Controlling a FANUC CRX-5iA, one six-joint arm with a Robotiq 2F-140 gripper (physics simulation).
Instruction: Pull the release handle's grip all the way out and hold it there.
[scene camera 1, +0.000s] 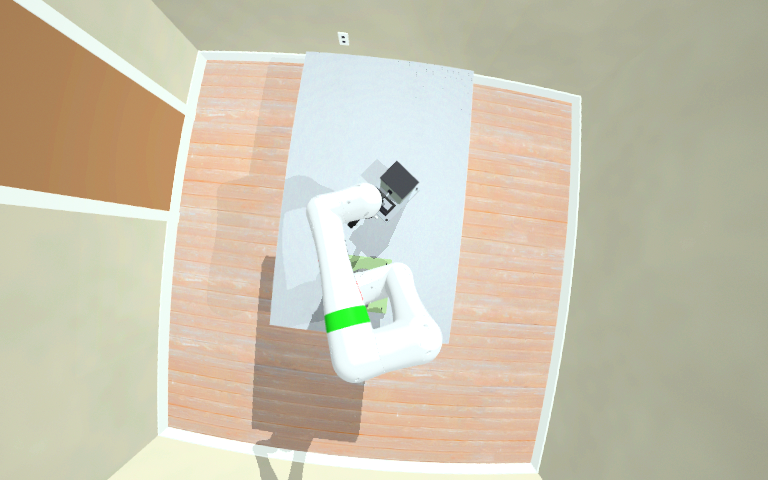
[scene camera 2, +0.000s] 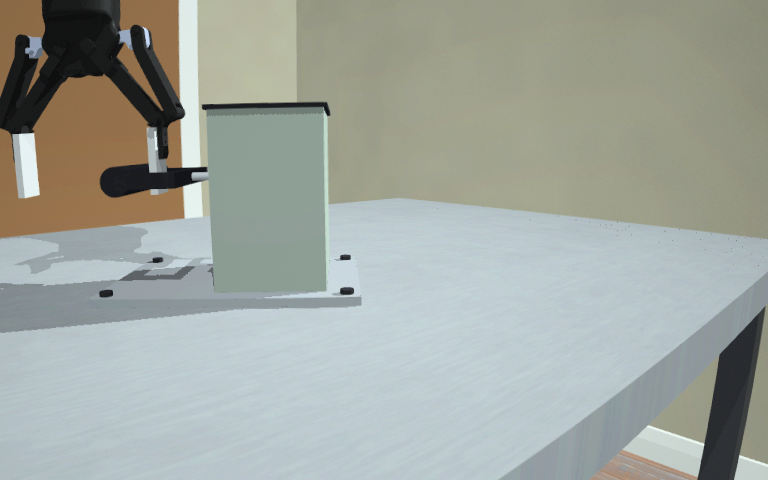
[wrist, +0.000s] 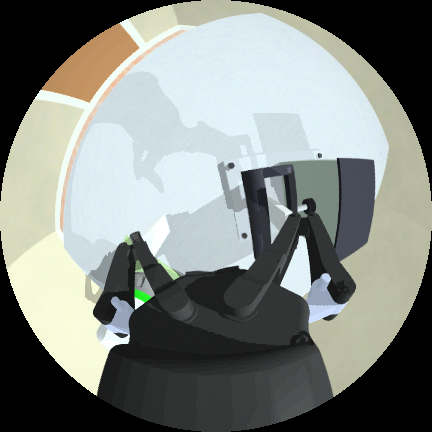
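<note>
A bolted base plate (wrist: 233, 166) is visible. My gripper (scene camera 2: 92, 194) is visible as well, and the wrist view also shows the gripper (wrist: 214, 214).
</note>
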